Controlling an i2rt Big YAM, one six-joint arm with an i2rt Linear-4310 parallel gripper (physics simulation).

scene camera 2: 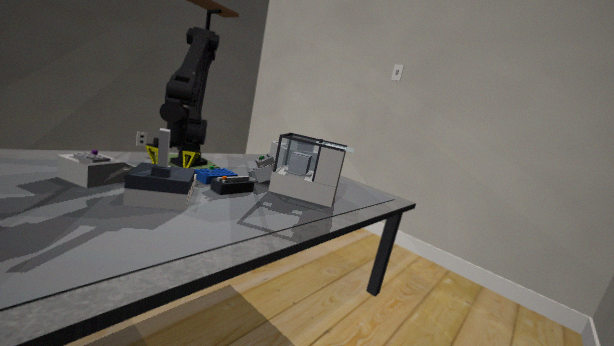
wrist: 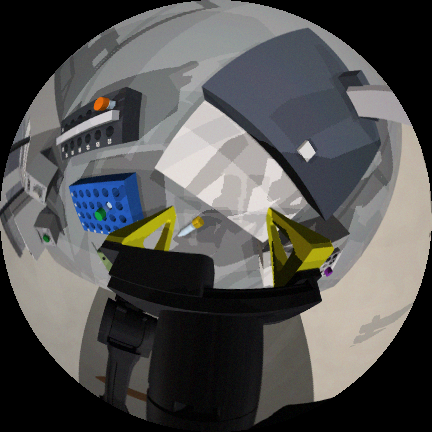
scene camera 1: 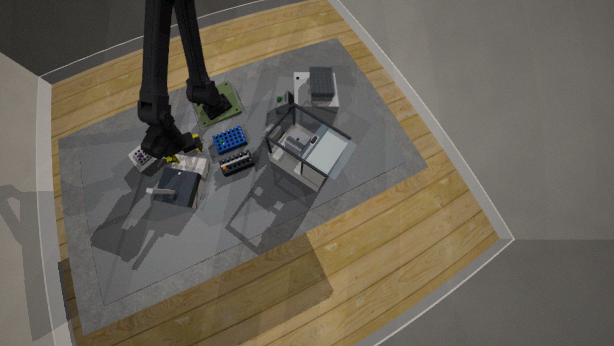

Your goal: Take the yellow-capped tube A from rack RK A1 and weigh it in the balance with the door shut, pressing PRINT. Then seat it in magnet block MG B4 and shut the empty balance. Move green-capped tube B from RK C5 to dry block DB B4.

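Observation:
The yellow-capped tube [wrist: 191, 226] appears to lie on the table between the fingers' lines of sight, outside the rack. My gripper [scene camera 1: 185, 151] [scene camera 2: 171, 165] [wrist: 219, 211] is open and empty, above the table behind the dark-lidded device. The blue rack [scene camera 1: 233, 137] [scene camera 2: 216, 175] [wrist: 130, 200] holds the green-capped tube [scene camera 1: 221, 141] [scene camera 2: 212, 168] [wrist: 100, 214]. The black block [scene camera 1: 237, 169] [scene camera 2: 232, 187] [wrist: 132, 117] with a pale bar holds an orange-capped tube. The balance [scene camera 1: 295, 174] [scene camera 2: 300, 190] has a glass panel sticking out at its side. The display and PRINT key are unreadable.
The dark-lidded device [scene camera 1: 182, 187] [scene camera 2: 160, 177] [wrist: 295, 110] has an upright pale handle. A white box [scene camera 2: 72, 170] with a purple-capped tube [scene camera 1: 140, 155] [scene camera 2: 94, 151] [wrist: 328, 271] stands at the left. A grey block [scene camera 1: 321, 82] on a white base stands behind the balance.

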